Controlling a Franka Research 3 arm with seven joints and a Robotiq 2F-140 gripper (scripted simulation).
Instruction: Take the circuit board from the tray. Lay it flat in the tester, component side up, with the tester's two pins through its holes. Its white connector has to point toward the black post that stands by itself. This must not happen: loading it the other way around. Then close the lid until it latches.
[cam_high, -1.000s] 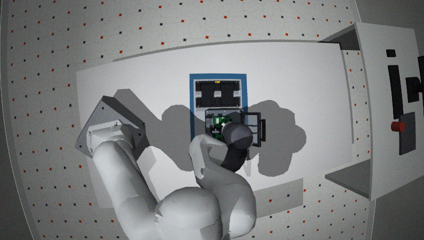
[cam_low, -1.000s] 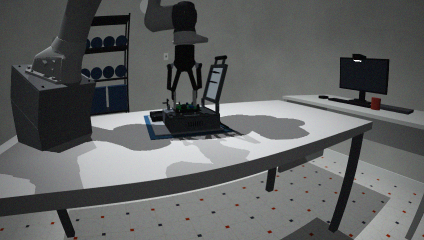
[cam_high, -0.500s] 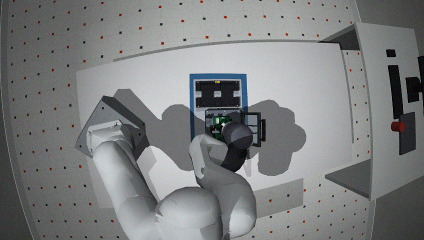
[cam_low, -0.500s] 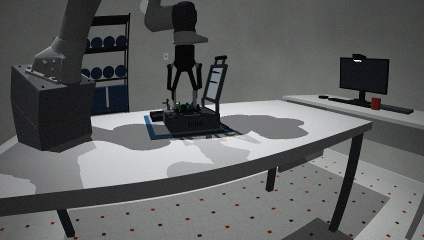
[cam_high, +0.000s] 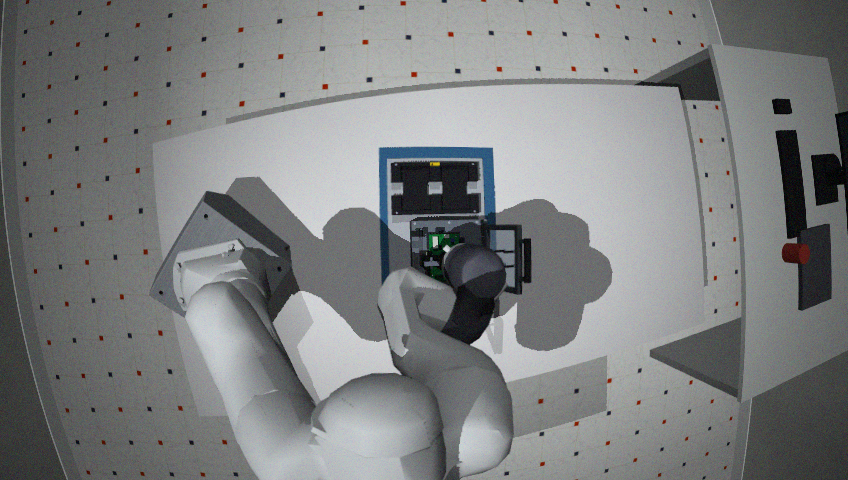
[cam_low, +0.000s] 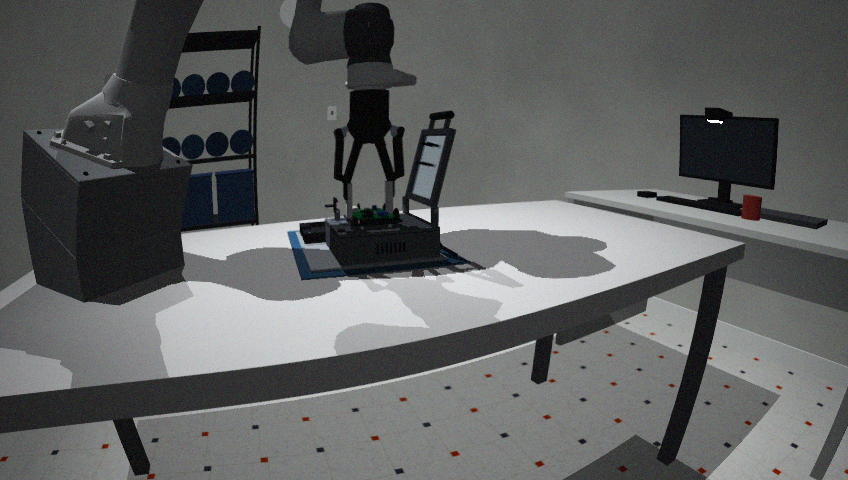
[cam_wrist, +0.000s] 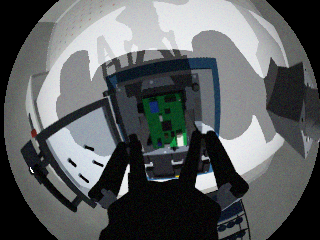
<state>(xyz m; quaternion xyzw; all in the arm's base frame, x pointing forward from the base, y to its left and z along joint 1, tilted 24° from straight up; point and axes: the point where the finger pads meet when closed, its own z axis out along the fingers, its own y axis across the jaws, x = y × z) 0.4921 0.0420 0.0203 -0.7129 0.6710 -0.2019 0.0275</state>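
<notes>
My hand is 2 cm above the green circuit board. The rest, counted from my hand: see-through lid: 12 cm ahead, 8 cm above.
</notes>
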